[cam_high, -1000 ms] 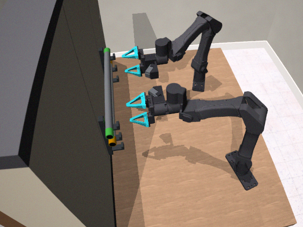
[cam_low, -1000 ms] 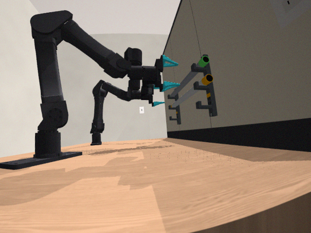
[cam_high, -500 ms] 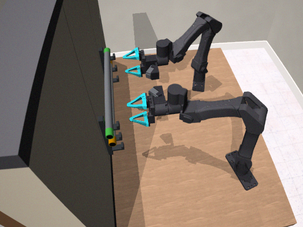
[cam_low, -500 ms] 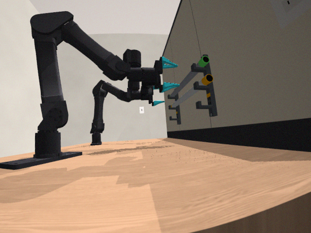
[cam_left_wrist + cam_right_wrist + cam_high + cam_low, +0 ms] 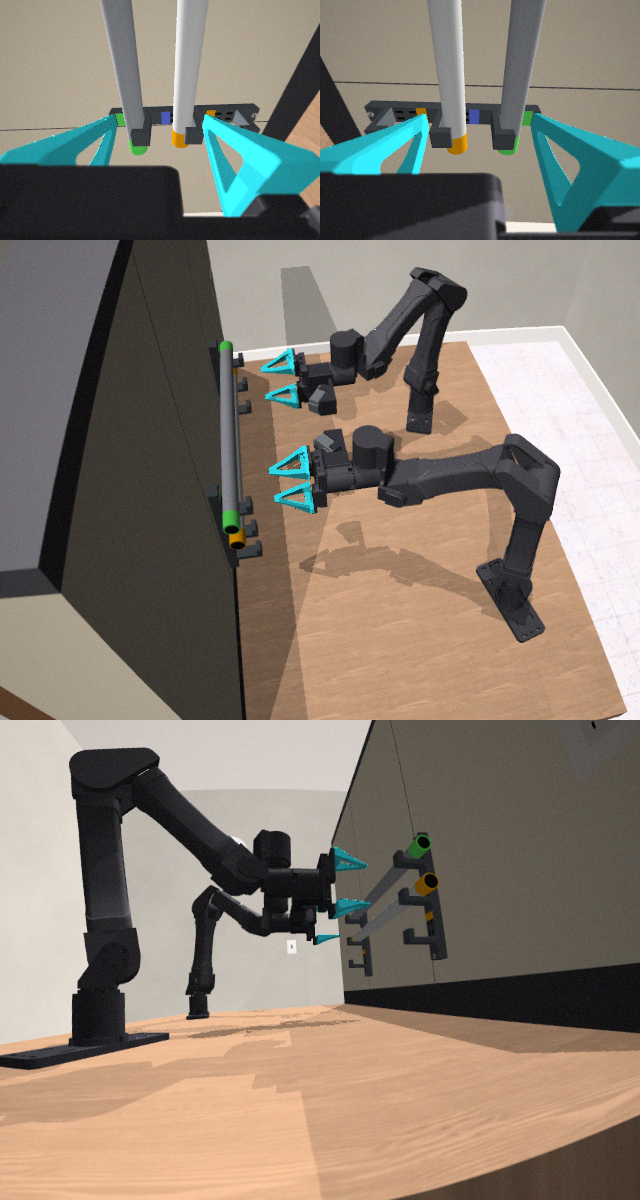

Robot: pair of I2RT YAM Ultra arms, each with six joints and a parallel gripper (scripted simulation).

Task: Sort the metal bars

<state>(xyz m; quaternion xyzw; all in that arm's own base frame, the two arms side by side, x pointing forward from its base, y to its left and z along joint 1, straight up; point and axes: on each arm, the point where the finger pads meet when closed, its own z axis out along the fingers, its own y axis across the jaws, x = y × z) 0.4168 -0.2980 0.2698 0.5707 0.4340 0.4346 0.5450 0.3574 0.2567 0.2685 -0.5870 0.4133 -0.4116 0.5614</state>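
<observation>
My left gripper is now 70 mm short of the orange-ended bar, 150 mm to the left of it and 40 mm above it. From my left hand the other things lie so: black baseboard 110 mm ahead, 120 mm to the right, 240 mm below; then dark wall panel 170 mm ahead, 130 mm to the right, 160 mm above; then green-ended bar 70 mm ahead, 150 mm to the right, 40 mm above.
Right now my right hand is 14 cm to the right of the orange-ended bar, 10 cm short of it and 4 cm above it. Also, from my right hand: black baseboard 24 cm below, 17 cm to the left, 14 cm ahead; then dark wall panel 20 cm ahead, 16 cm to the left, 16 cm above; then green-ended bar 14 cm to the left, 10 cm ahead, 4 cm above.
</observation>
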